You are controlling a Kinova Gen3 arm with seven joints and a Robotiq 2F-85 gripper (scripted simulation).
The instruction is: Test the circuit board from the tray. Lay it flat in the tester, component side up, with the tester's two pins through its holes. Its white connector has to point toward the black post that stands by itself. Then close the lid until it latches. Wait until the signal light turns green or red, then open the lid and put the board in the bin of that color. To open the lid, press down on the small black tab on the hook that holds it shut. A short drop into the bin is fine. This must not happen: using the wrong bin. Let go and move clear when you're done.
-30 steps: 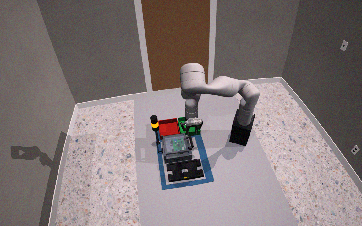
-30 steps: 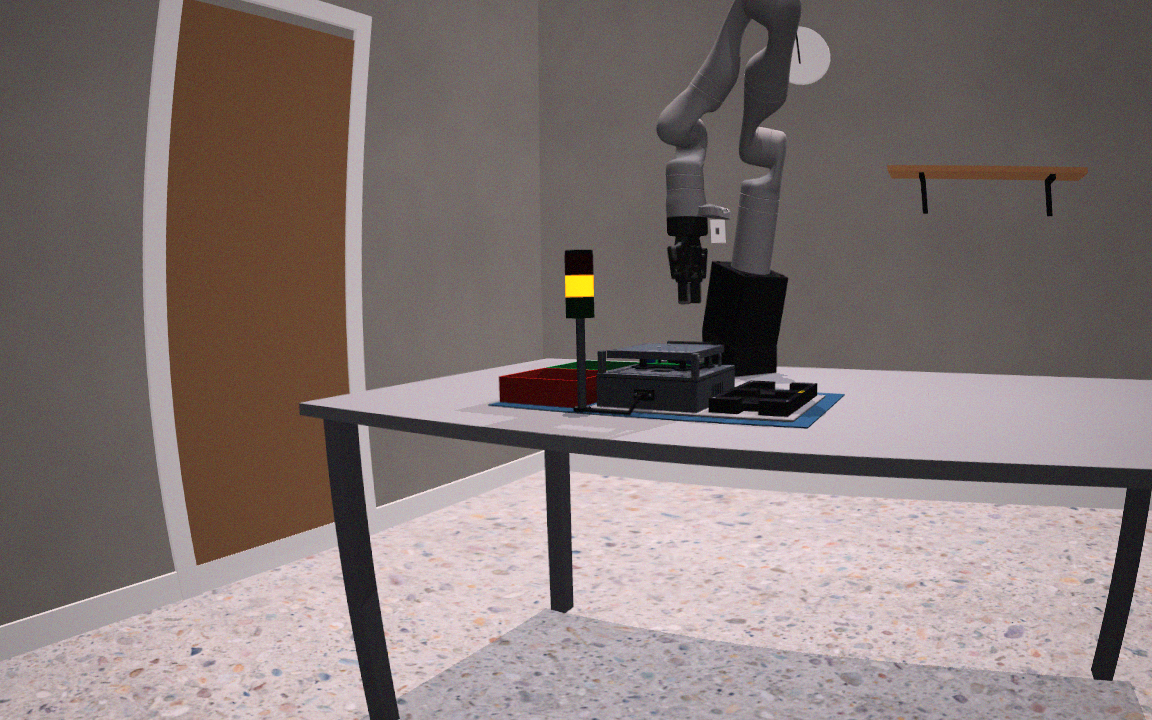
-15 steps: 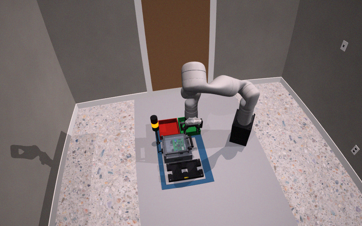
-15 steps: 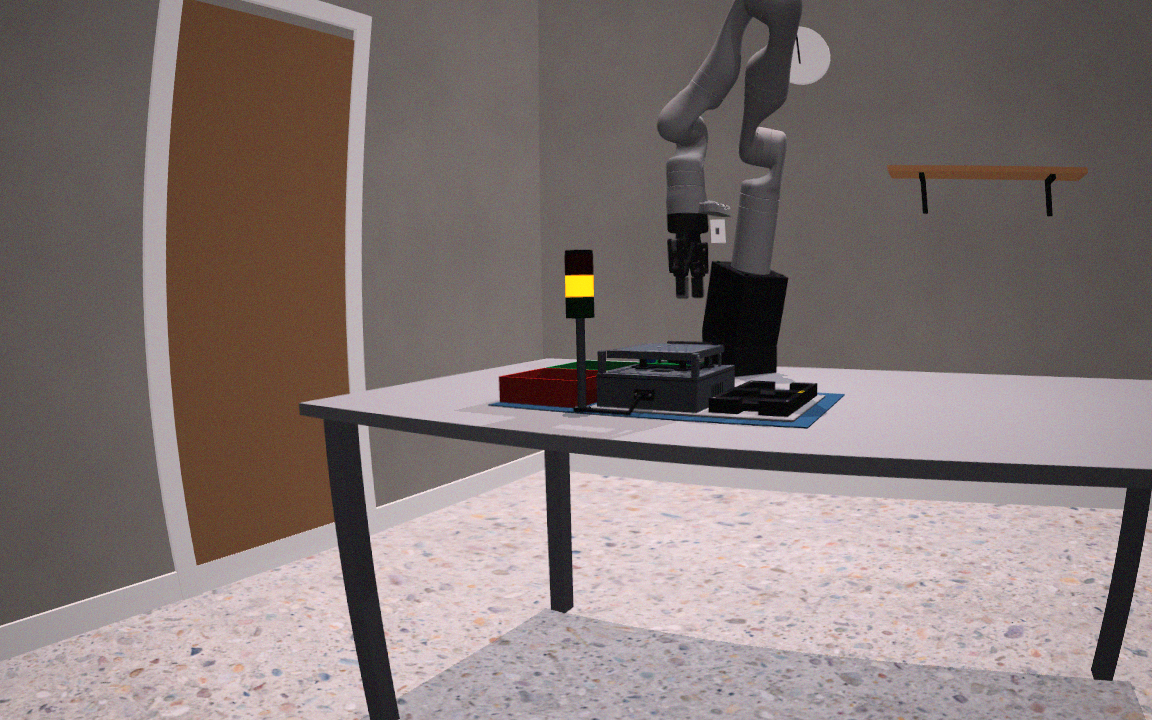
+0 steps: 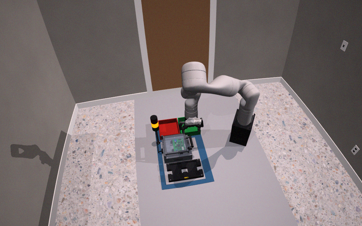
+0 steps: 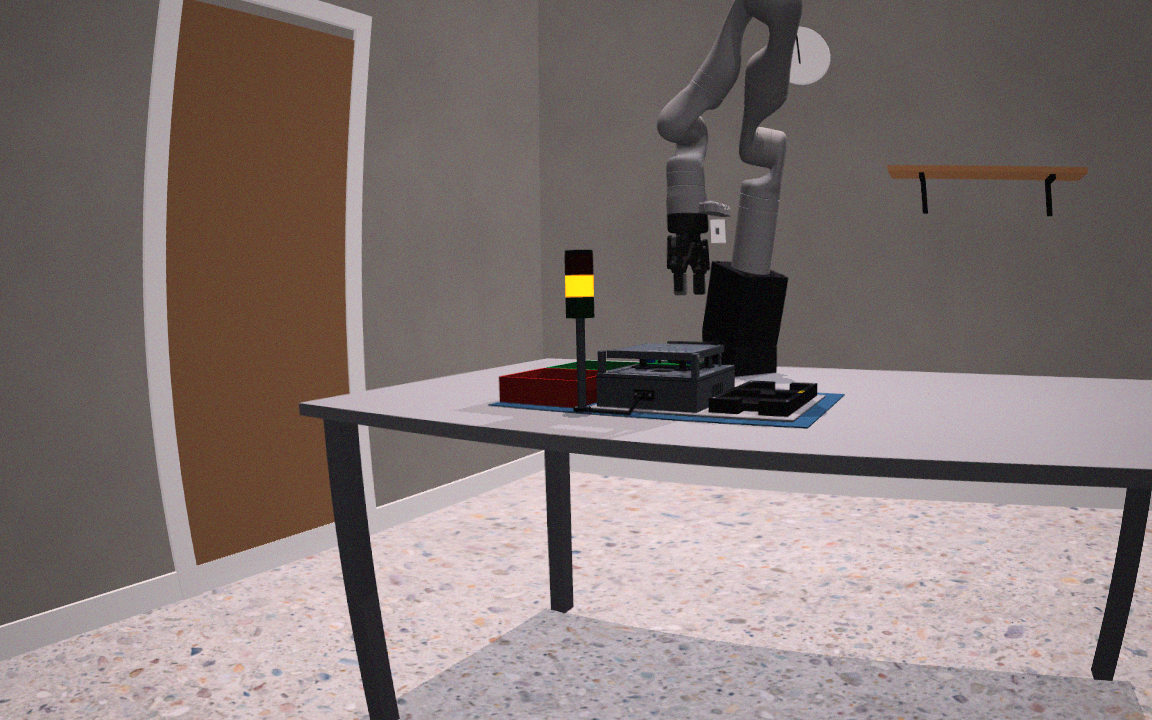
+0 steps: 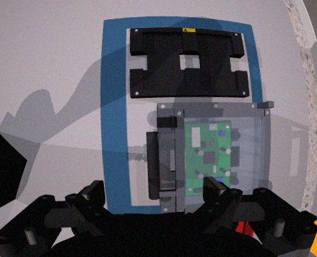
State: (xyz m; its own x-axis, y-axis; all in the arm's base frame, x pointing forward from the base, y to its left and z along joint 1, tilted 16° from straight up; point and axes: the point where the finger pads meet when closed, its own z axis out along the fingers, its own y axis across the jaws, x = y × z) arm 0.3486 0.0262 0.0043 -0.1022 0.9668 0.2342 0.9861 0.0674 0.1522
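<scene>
Now: hand 2 cm short of the latch hook, 6 cm to the right of it and 10 cm above it. The rest, counted from my hand: green circuit board: 8 cm ahead, 1 cm to the left, 12 cm below; green bin: 20 cm to the right, 17 cm below; lid: 9 cm ahead, 1 cm to the left, 10 cm below.
</scene>
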